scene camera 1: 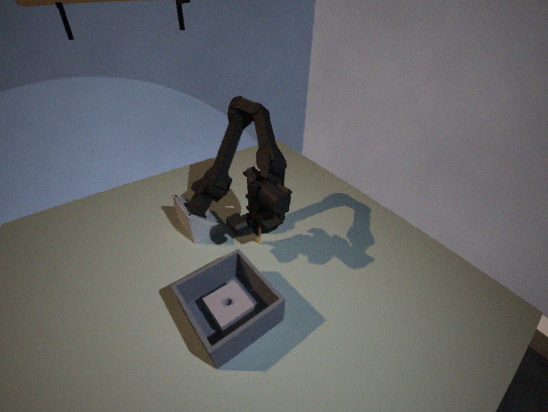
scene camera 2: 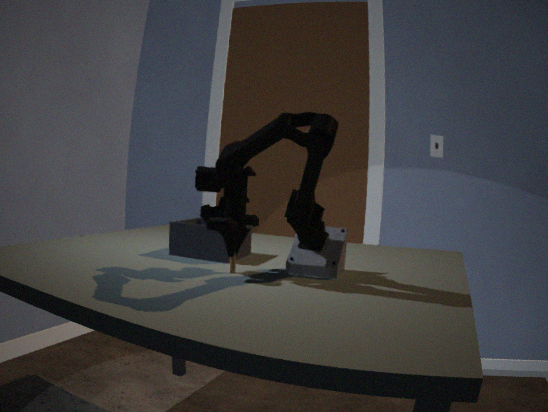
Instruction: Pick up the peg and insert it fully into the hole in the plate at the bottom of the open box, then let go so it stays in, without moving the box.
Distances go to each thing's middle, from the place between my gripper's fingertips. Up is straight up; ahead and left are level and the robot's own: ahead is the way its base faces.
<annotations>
My hand is 17 cm short of the plate [scene camera 1: 229, 307], 19 cm to the left of it and 1 cm above it. Also, from my hand: grey box [scene camera 1: 269, 304]: 17 cm ahead, 19 cm to the right, 1 cm above.
</annotations>
